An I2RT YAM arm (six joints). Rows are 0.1 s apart.
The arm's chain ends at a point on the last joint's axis. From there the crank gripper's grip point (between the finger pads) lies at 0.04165 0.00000 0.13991 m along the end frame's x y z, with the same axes.
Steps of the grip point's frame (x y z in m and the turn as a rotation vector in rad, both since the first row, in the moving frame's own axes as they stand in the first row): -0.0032, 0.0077, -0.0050, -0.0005, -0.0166, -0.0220; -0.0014, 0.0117, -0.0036, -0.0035, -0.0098, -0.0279; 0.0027, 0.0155, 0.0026, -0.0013, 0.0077, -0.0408; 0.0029, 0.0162, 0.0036, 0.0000, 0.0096, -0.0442; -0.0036, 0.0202, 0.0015, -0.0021, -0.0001, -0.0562; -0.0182, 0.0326, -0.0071, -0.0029, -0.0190, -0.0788; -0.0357, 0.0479, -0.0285, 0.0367, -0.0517, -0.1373; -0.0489, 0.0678, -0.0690, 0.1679, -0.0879, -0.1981; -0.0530, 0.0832, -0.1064, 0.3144, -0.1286, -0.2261; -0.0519, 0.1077, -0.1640, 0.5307, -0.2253, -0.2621; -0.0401, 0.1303, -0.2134, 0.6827, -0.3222, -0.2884
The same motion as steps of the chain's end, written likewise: -0.0009, 0.0085, -0.0057, -0.0005, -0.0166, -0.0220; 0.0000, 0.0124, -0.0040, -0.0035, -0.0098, -0.0279; 0.0017, 0.0170, 0.0029, -0.0013, 0.0077, -0.0408; 0.0016, 0.0181, 0.0040, 0.0000, 0.0096, -0.0442; -0.0035, 0.0222, 0.0015, -0.0021, -0.0001, -0.0562; -0.0154, 0.0354, -0.0079, -0.0029, -0.0190, -0.0788; -0.0277, 0.0583, -0.0303, 0.0367, -0.0517, -0.1373; -0.0335, 0.0982, -0.0694, 0.1679, -0.0879, -0.1981; -0.0292, 0.1340, -0.1022, 0.3144, -0.1286, -0.2261; -0.0106, 0.1857, -0.1475, 0.5307, -0.2253, -0.2621; 0.0170, 0.2247, -0.1838, 0.6827, -0.3222, -0.2884
